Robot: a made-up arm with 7 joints.
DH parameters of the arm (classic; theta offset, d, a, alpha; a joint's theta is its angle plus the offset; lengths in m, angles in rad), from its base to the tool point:
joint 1: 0 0.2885 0 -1.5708
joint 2: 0 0 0 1.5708
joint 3: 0 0.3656 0.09 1.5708
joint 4: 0 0 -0.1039 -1.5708
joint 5: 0 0.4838 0 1.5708
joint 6: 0 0 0.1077 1.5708
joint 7: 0 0 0 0
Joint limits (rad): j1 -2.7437..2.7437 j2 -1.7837..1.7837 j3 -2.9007..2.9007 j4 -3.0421..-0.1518 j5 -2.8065..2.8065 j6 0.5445..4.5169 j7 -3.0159..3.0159
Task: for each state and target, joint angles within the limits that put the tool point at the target. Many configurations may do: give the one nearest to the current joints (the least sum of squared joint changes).
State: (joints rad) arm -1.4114 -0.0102 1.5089 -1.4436 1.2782 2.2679 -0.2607
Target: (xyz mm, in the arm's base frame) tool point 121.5 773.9 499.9
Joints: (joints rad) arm -0.8830 -0.5574 2.1691 -1.6262 1.2746 2.1546 -0.2607
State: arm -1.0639 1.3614 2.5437 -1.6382 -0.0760 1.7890 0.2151
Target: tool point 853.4 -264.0 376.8
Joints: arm -1.0051 1.7837 1.9468 -1.3080 -0.0477 1.8404 0.2151
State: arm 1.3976 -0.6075 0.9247 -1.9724 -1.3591 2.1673 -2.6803
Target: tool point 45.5 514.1 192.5
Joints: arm 0.9617 0.1225 0.4294 -2.5167 -1.3786 1.9962 -2.6803
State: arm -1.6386 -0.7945 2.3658 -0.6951 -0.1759 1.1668 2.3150
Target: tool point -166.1 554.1 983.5
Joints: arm -1.0077 -0.2010 2.7939 -0.7146 -0.0849 0.6489 2.3150
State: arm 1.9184 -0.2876 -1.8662 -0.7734 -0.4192 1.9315 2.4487
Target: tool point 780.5 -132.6 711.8
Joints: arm 2.1463 -0.5788 -1.9470 -1.3014 -0.4273 1.8434 2.4487
